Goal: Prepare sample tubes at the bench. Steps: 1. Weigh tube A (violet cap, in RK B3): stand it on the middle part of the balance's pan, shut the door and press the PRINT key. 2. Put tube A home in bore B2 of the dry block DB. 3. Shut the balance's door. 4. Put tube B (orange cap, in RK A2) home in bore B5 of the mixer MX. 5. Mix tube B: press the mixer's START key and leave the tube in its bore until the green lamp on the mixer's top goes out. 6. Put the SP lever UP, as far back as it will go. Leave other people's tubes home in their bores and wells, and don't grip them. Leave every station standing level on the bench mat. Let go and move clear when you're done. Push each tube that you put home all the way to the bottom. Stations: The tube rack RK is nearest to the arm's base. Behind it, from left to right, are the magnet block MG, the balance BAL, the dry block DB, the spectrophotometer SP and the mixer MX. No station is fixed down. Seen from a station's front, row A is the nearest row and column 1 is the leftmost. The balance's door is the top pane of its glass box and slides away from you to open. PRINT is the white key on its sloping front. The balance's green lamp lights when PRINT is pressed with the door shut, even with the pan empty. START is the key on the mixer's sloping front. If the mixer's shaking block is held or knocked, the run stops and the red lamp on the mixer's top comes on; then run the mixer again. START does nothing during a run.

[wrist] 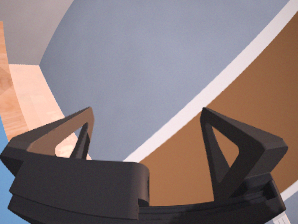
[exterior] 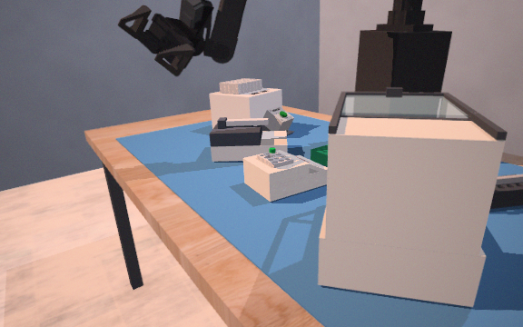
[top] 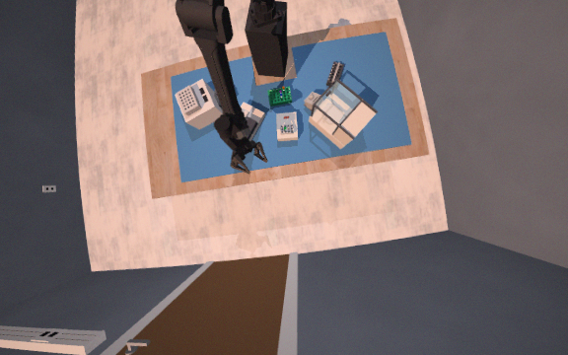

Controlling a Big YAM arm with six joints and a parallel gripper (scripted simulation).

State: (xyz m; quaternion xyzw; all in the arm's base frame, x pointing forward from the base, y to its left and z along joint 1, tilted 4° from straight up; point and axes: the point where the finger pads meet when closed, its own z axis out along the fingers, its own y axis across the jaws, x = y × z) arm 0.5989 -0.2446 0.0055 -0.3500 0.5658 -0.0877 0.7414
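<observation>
The balance door lies 410 mm to the left of my hand, 190 mm behind it and 100 mm below it. From my hand the other things lie so: dry block: 280 mm below, 200 mm behind, 180 mm to the left; spectrophotometer lever: 300 mm behind, 220 mm below, 40 mm to the right; blue-capped tube: 370 mm behind, 280 mm below, 210 mm to the left.
</observation>
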